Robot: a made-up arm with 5 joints.
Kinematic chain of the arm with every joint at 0, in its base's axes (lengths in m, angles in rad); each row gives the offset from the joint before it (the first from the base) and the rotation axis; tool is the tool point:
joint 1: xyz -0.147 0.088 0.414 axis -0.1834 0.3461 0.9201
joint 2: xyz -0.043 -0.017 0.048 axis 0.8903 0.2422 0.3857
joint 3: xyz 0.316 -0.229 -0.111 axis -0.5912 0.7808 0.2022
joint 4: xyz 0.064 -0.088 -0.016 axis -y
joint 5: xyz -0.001 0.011 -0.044 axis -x
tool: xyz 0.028 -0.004 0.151
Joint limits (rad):
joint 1: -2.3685..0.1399
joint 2: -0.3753..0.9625
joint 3: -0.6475..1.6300
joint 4: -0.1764..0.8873
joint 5: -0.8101..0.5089
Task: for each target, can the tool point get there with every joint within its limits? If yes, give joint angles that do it. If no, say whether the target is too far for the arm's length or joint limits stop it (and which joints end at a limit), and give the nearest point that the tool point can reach.
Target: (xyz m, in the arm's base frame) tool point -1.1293 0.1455 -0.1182
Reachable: no: too far | nearest point -0.7012 0.0493 0.1699 | short by 0.525 m
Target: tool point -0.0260 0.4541 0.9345
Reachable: no: joint limits stop it (at a limit: joint 1, joint 2, joint 5) | nearest point 0.1655 -0.1689 0.5409 | short by 0.761 m
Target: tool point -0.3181 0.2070 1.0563
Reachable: no: joint limits stop it (at a limit: joint 2, joint 3, joint 5) | nearest point -0.3137 -0.2982 0.5076 | short by 0.746 m
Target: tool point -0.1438 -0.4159 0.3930
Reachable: yes | joints -1.0043 0.0860 0.4537 0.0770 -0.1747
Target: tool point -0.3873 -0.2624 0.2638
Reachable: yes | joints -1.6776 0.2379 -0.0642 0.4034 -0.0572
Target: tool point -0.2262 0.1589 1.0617
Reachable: no: joint limits stop it (at a limit: joint 2, joint 3, joint 5) | nearest point -0.0469 -0.3058 0.5648 | short by 0.704 m
